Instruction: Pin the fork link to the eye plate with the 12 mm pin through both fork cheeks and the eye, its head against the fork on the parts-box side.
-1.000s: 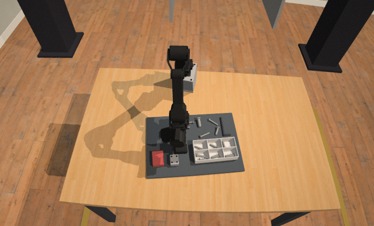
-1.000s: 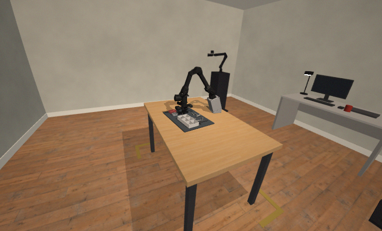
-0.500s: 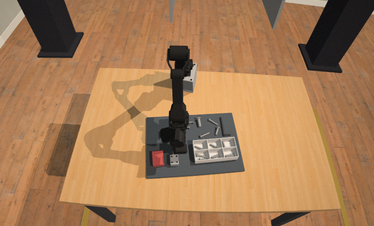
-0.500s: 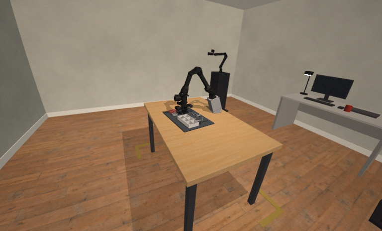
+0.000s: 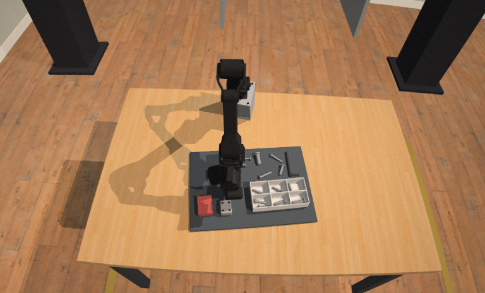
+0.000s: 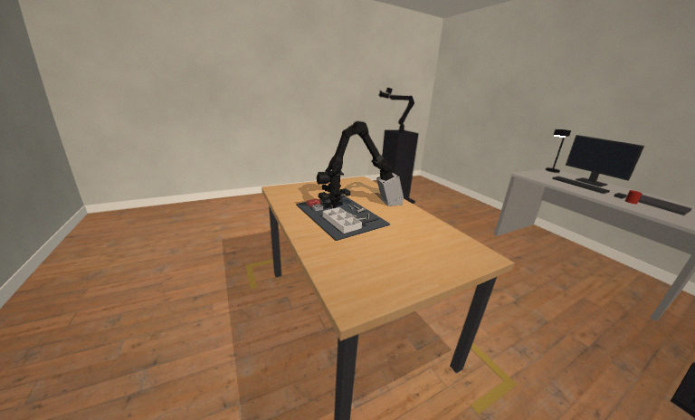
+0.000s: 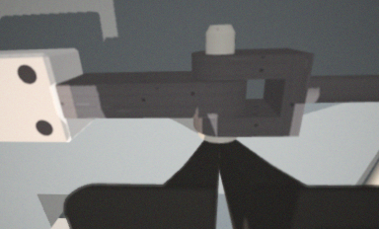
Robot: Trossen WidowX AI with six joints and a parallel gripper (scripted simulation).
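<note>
My hand is 2 cm short of the dark eye plate bar, 3 cm to the left of it and 3 cm above it. Also, from my hand: pale pin (3 cm to the right, 3 cm below); light grey block (10 cm ahead, 2 cm to the right, 2 cm below); red block (9 cm ahead, 10 cm to the right, 3 cm below).
</note>
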